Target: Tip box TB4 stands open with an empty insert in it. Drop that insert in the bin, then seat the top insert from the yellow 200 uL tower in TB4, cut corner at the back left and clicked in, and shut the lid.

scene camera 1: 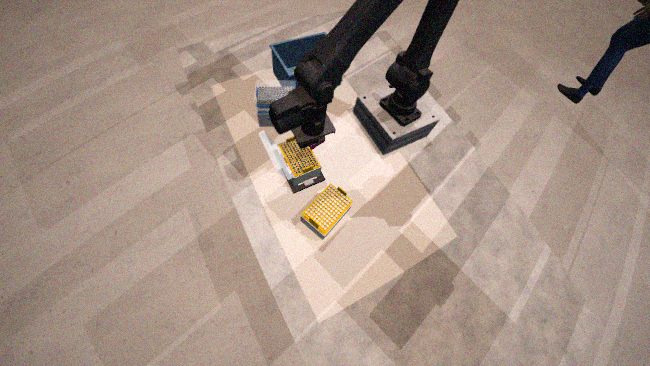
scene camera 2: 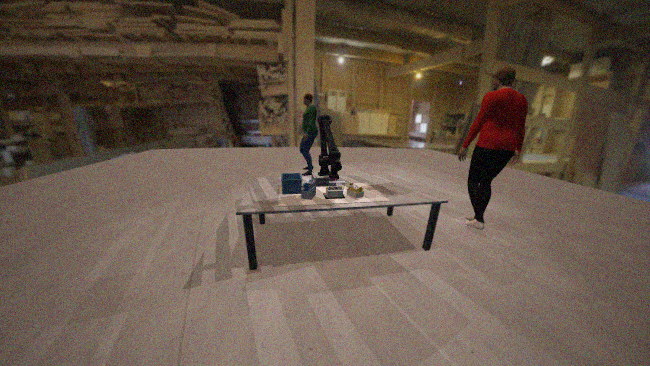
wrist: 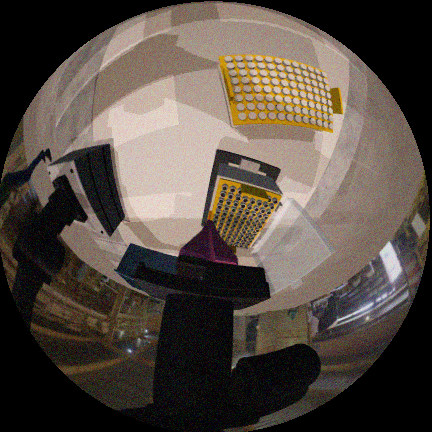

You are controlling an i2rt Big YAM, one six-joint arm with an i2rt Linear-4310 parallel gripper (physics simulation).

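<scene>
Tip box TB4 (scene camera 1: 306,182) (wrist: 252,177) stands on a dark base with its clear lid (scene camera 1: 273,154) (wrist: 296,240) open to the left in scene camera 1. A yellow insert (scene camera 1: 300,159) (wrist: 244,212) with dark holes lies in its top; whether it is clicked in cannot be told. The yellow tower (scene camera 1: 327,207) (wrist: 280,90) stands nearer the front, its yellow top full of pale round spots. My gripper (scene camera 1: 314,145) (wrist: 208,222) is shut and empty, its magenta fingertips at or just above the insert's back part; contact cannot be told. Its cut corner cannot be made out.
The blue bin (scene camera 1: 281,69) (scene camera 2: 291,183) (wrist: 131,259) stands at the back, its inside partly hidden by the arm. A blue-topped tower (scene camera 1: 267,95) (scene camera 2: 308,191) stands between bin and TB4. My arm's base block (scene camera 1: 370,120) (wrist: 97,190) stands to the right in scene camera 1.
</scene>
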